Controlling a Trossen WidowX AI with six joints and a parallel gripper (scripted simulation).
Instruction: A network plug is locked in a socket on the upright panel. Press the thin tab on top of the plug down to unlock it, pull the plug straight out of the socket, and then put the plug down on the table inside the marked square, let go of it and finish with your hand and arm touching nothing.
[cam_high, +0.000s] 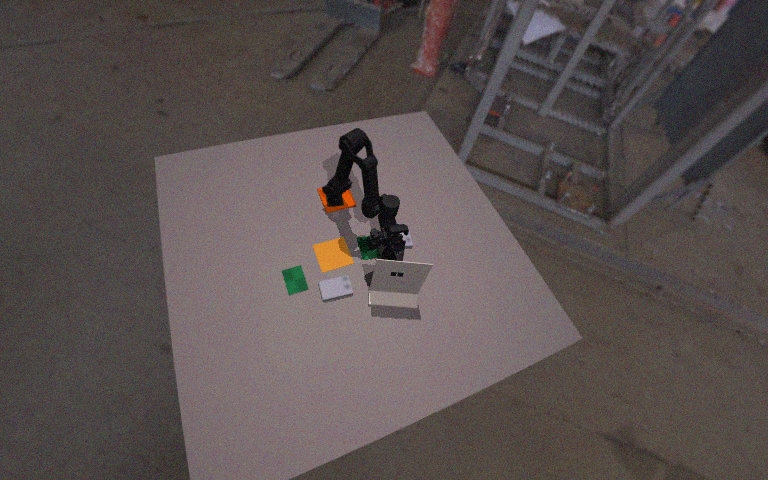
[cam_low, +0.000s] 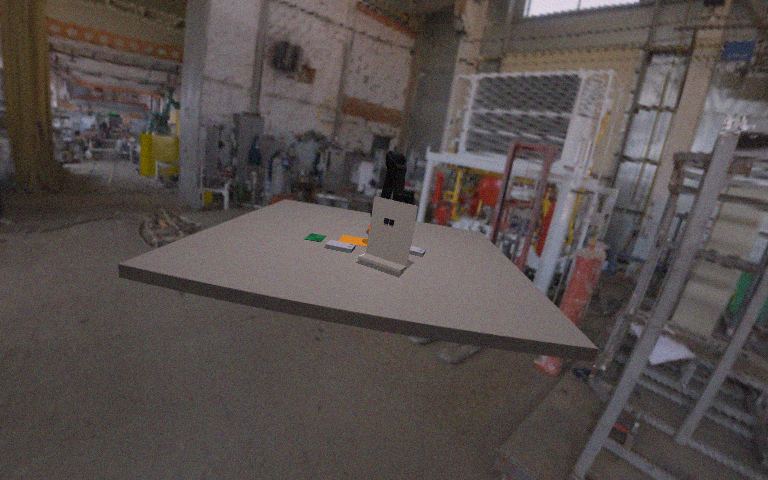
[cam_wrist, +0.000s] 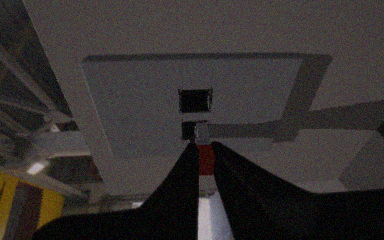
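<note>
The orange square is 190 mm to the right of my gripper tip, 160 mm behind it and 150 mm below it. Round my gripper tip: grey panel (50 mm below, 30 mm ahead, 10 mm to the right); then plug (right at my gripper tip).
</note>
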